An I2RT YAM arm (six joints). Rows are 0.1 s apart.
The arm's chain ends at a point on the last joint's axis. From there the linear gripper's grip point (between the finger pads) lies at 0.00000 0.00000 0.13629 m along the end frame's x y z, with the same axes.
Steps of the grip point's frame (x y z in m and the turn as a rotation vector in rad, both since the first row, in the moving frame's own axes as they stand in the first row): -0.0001, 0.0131, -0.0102, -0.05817, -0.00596, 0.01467; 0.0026, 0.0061, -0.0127, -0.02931, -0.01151, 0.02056; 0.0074, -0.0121, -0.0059, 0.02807, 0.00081, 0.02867; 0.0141, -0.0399, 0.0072, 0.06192, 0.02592, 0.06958; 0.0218, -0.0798, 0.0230, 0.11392, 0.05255, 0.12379; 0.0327, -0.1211, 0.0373, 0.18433, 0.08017, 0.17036; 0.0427, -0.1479, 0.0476, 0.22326, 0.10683, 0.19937; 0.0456, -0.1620, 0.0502, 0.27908, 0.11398, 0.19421
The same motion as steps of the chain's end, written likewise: 0.0008, 0.0052, -0.0100, -0.05817, -0.00596, 0.01467; 0.0042, 0.0021, -0.0126, -0.02931, -0.01151, 0.02056; 0.0072, -0.0083, -0.0058, 0.02807, 0.00081, 0.02867; 0.0103, -0.0316, 0.0075, 0.06192, 0.02592, 0.06958; 0.0137, -0.0648, 0.0241, 0.11392, 0.05255, 0.12379; 0.0198, -0.0972, 0.0400, 0.18433, 0.08017, 0.17036; 0.0254, -0.1194, 0.0517, 0.22326, 0.10683, 0.19937; 0.0267, -0.1263, 0.0563, 0.27908, 0.11398, 0.19421
